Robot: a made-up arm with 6 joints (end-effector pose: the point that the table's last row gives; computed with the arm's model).
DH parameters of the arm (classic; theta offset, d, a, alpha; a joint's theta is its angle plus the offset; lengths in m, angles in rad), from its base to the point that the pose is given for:
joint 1: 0 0.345 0 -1.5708
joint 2: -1.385 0 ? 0
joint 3: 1.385 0 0.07 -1.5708
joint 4: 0 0.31 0 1.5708
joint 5: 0 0 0.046 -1.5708
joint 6: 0 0.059 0 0
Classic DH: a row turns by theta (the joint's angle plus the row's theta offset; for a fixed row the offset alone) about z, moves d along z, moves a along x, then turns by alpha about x.
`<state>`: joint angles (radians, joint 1 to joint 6).
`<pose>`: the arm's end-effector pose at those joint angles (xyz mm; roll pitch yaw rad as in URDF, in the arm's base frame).
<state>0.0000 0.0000 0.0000 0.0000 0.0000 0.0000</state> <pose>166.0 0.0 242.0 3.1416 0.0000 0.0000</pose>
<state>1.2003 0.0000 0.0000 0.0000 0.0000 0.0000</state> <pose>60.1 154.7 242.0 3.1416 0.0000 1.2003</pose>
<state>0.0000 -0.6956 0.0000 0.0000 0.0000 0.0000</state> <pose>193.4 0.0 372.3 3.1416 -0.6956 0.0000</pose>
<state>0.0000 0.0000 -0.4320 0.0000 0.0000 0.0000</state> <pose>309.8 0.0 324.5 3.1416 -0.4320 0.0000</pose>
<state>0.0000 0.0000 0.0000 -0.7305 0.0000 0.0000</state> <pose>154.3 30.7 242.0 3.1416 0.0000 0.7305</pose>
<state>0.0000 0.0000 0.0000 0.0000 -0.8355 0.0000</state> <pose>194.6 0.0 295.6 3.1416 -0.8355 0.0000</pose>
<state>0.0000 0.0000 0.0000 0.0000 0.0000 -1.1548</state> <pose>166.0 0.0 242.0 3.1416 0.0000 1.1548</pose>
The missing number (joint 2, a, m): 0.2707
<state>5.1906 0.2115 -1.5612 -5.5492 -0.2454 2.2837</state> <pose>184.5 -441.7 627.5 -1.8198 1.4212 -3.0733</pose>
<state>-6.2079 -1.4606 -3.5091 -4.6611 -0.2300 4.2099</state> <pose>-581.0 -102.2 268.3 -2.1371 1.1143 1.3641</pose>
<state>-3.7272 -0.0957 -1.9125 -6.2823 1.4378 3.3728</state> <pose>-288.5 191.3 784.5 2.9947 0.5532 -0.8584</pose>
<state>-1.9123 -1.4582 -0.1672 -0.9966 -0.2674 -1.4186</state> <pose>17.3 -101.6 546.4 1.2692 0.8504 -0.3430</pose>
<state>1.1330 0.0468 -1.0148 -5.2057 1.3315 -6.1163</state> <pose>129.7 373.6 438.9 -2.2473 0.6095 0.7786</pose>
